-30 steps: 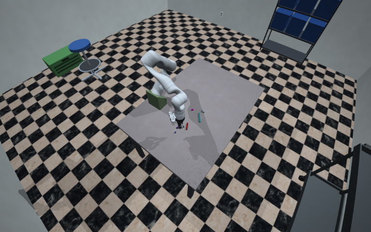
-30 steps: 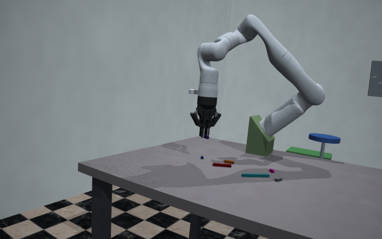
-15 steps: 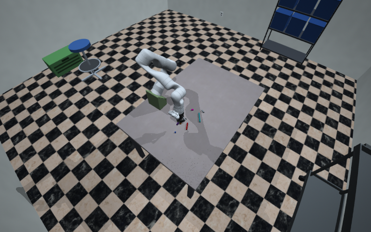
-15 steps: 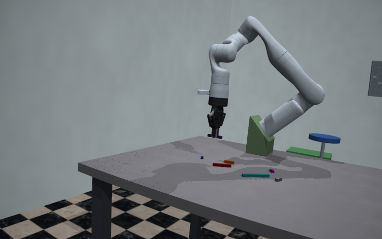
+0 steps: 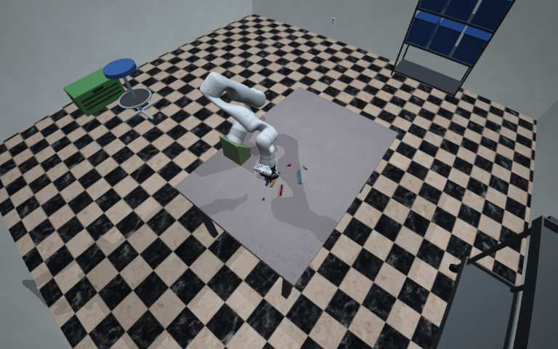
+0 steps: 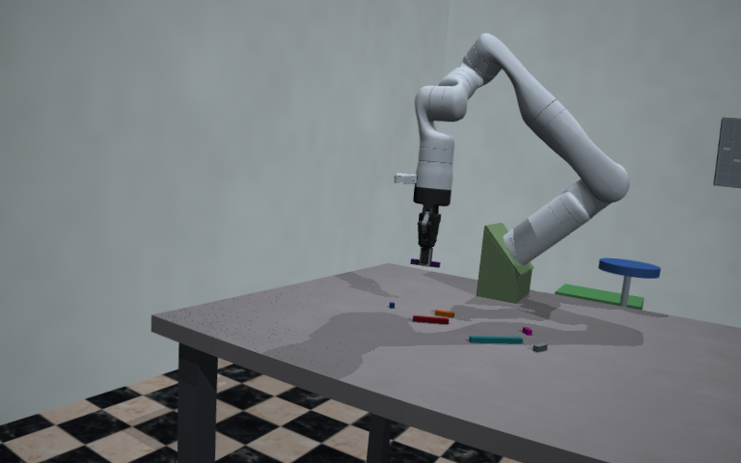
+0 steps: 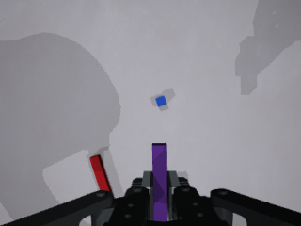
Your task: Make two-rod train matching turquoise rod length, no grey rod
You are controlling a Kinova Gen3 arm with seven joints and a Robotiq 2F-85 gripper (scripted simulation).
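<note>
Right now the purple rod is 10 mm below my hand. Round my hand: small blue rod 110 mm below, 60 mm to the right, 20 mm ahead; then red rod 110 mm below, 50 mm to the left, 50 mm ahead; then orange rod 110 mm below, 50 mm to the left, 20 mm behind.
</note>
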